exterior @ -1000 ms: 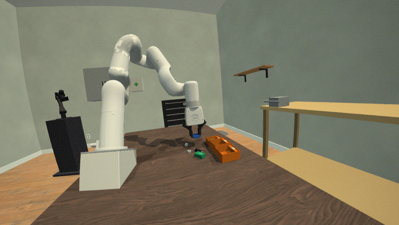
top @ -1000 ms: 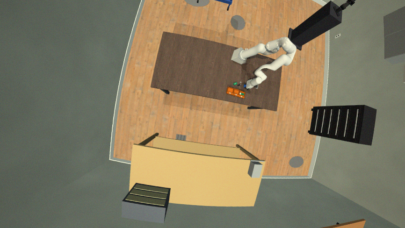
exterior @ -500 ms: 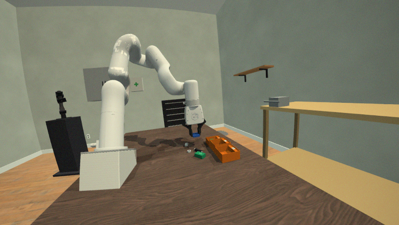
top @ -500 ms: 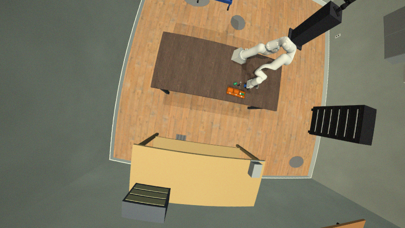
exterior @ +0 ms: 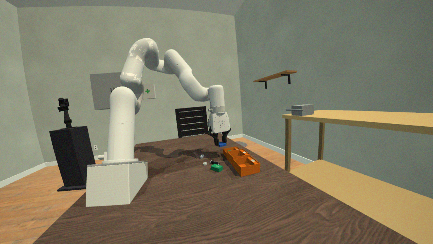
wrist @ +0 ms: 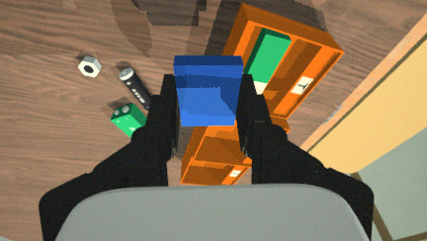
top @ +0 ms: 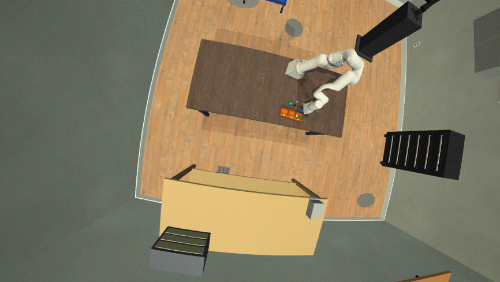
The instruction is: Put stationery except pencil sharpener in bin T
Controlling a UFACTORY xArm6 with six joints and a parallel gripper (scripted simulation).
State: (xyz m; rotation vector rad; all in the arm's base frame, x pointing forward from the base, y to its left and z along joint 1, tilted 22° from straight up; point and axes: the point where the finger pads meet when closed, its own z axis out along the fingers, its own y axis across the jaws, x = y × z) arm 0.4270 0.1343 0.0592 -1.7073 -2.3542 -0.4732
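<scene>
The orange bin is 60 mm ahead of my hand, 90 mm to the right of it and 70 mm below it. Also, from my hand: blue block: 20 mm below; white hex nut: 100 mm behind, 60 mm to the right, 90 mm below; black cylinder: 50 mm behind, 70 mm to the right, 80 mm below.
</scene>
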